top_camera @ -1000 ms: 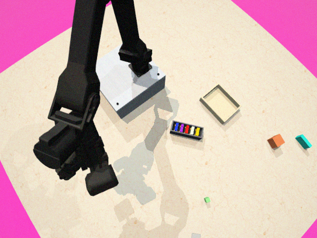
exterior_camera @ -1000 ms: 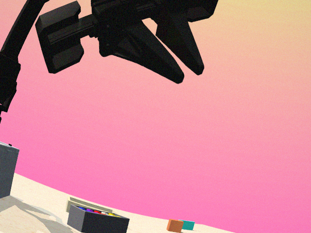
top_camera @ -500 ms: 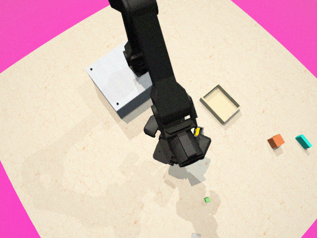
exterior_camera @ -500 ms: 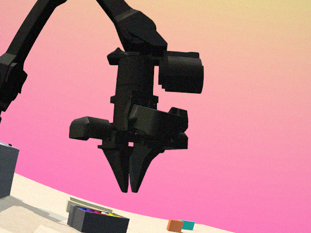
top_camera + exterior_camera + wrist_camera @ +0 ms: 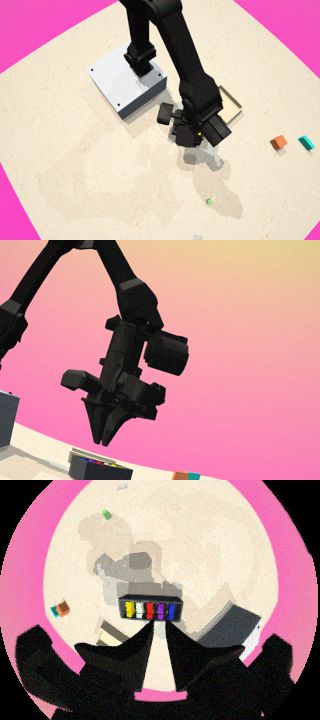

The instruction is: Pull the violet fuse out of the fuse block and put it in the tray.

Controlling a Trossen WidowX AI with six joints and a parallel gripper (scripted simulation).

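Right now my gripper tip is 50 mm above the violet fuse. From my gripper tip the other things lie so: yellow fuse (50 mm ahead, 30 mm to the left, 50 mm below); then blue fuse (20 mm behind, 10 mm to the right, 50 mm below); then red fuse (10 mm ahead, 10 mm to the left, 50 mm below).
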